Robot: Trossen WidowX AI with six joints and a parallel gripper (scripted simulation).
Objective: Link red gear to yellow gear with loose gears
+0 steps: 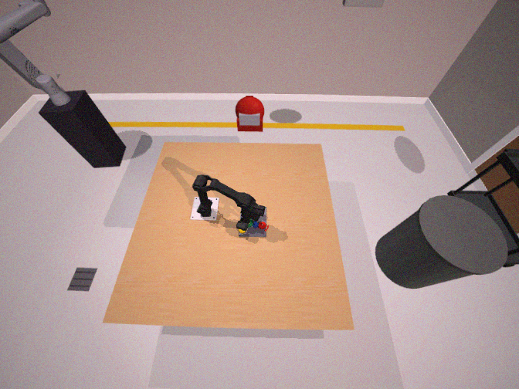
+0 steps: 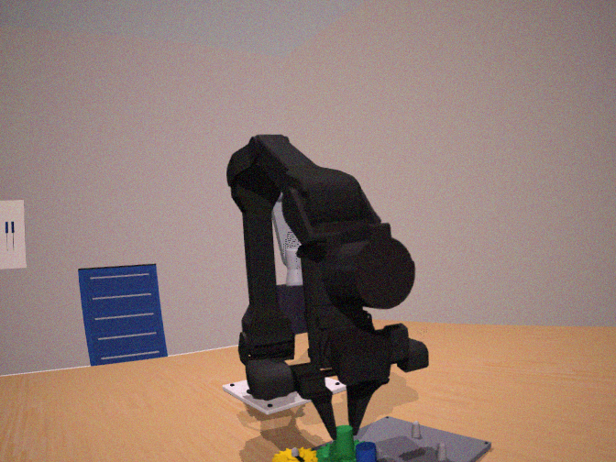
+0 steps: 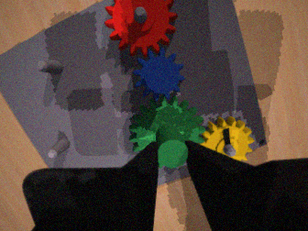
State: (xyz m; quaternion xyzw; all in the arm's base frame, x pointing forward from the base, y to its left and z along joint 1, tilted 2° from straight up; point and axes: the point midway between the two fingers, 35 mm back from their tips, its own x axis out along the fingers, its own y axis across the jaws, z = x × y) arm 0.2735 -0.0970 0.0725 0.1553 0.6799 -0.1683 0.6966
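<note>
Now: gripper tip 10 mm above the green gear. Also, from my gripper tip: blue gear (50 mm ahead, 20 mm to the right, 20 mm below); yellow gear (40 mm behind, 40 mm to the right, 20 mm below); red gear (90 mm ahead, 20 mm to the right, 20 mm below).
</note>
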